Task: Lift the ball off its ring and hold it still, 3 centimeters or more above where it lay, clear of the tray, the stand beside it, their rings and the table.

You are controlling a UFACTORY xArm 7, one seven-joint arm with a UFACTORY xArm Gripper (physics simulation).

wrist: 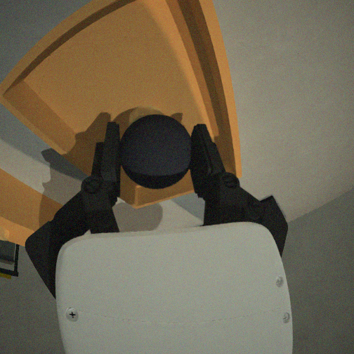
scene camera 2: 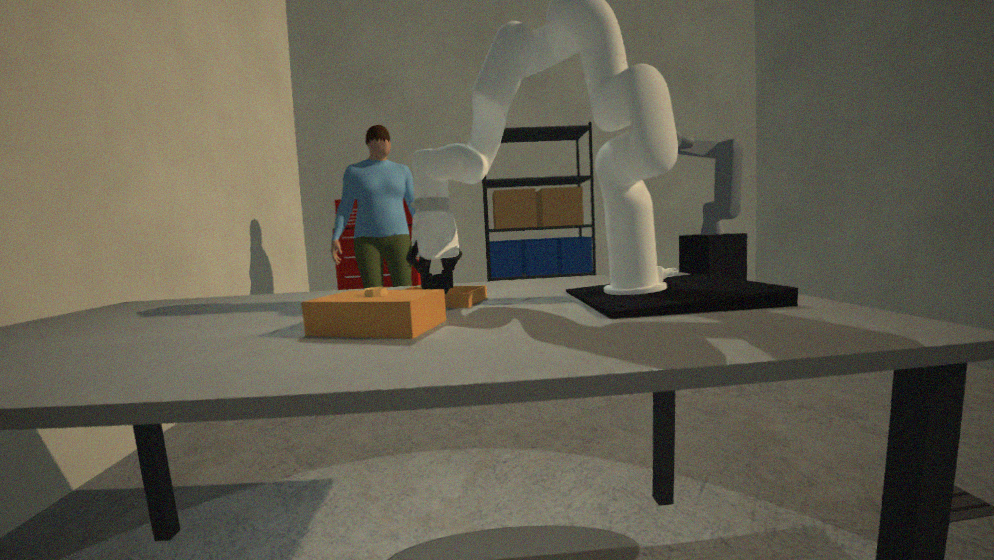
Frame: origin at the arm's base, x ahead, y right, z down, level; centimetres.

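Seen in the pictures: arm's base, origin of the base link: (scene camera 2: 634, 289).
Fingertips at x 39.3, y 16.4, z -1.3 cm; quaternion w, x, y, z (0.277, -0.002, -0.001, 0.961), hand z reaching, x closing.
Note:
Offsets run from my fingertips to a thing's middle. "spot": to the spot under its first point. Level surfaces: height alone.
The dark ball (wrist: 156, 157) is between the two black fingers in the wrist view, with a finger against each side. My gripper (wrist: 155, 137) (scene camera 2: 437, 283) is shut on it, low over the orange tray. The wedge-shaped tray @[dx +0.2, dy -0.6, dz +1.4 cm] (wrist: 105, 65) (scene camera 2: 467, 297) has raised walls. A pale edge of the ring (wrist: 144, 113) shows behind the ball; the rest is hidden. Whether the ball touches the ring cannot be told. In the scene view the ball cannot be made out from the dark fingers. The orange stand (scene camera 2: 372, 318) (wrist: 30, 200) is beside the tray, with a small ring @[spot: dx +12.1, dy -24.6, dz -3.4 cm] (scene camera 2: 375, 292) on top.
The grey table @[dz +2.8 cm] (scene camera 2: 229, 361) carries the tray and stand. The arm's black base plate (scene camera 2: 702, 299) lies to the right in the scene view. A person (scene camera 2: 379, 198), a shelf unit (scene camera 2: 591, 201) and a second grey arm (scene camera 2: 726, 177) are beyond the table.

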